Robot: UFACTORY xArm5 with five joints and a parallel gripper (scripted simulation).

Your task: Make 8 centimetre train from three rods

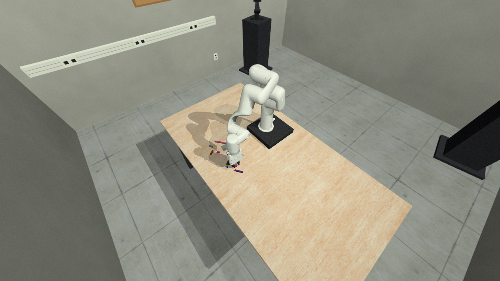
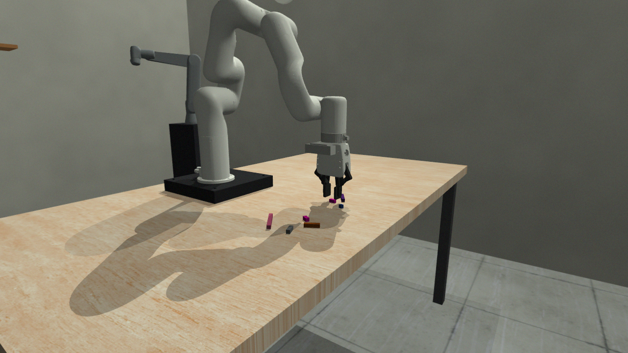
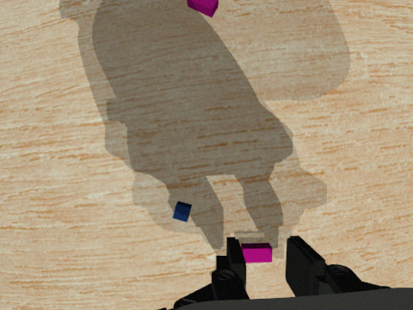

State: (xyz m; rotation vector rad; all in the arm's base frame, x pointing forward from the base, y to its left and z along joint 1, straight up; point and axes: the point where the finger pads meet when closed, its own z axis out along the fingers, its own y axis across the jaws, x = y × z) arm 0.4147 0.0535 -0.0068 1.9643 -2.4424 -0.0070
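Right now my hand is 2 cm short of the purple rod, 5 cm to the right of it and 3 cm above it. From my hand the other things lie so: orange rod (3 cm ahead, 22 cm to the right, 3 cm below); then pink rod (8 cm behind, 24 cm to the right, 3 cm below); then blue rod (4 cm ahead, 4 cm to the right, 3 cm below).
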